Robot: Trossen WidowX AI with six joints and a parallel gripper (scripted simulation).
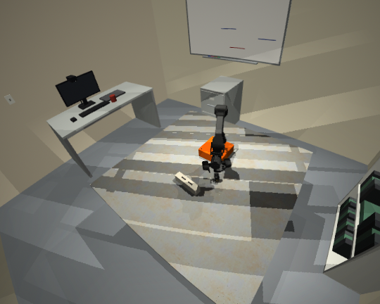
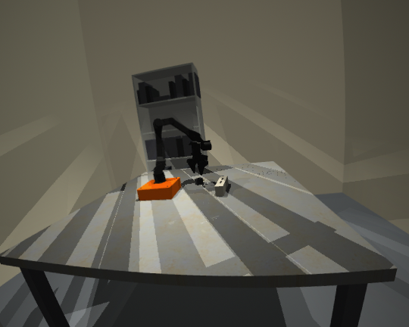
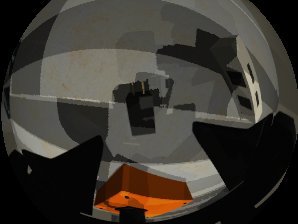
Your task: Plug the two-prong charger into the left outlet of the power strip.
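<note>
The black two-prong charger is 50 mm below my gripper tip, 20 mm to the left of it and 10 mm ahead of it.
</note>
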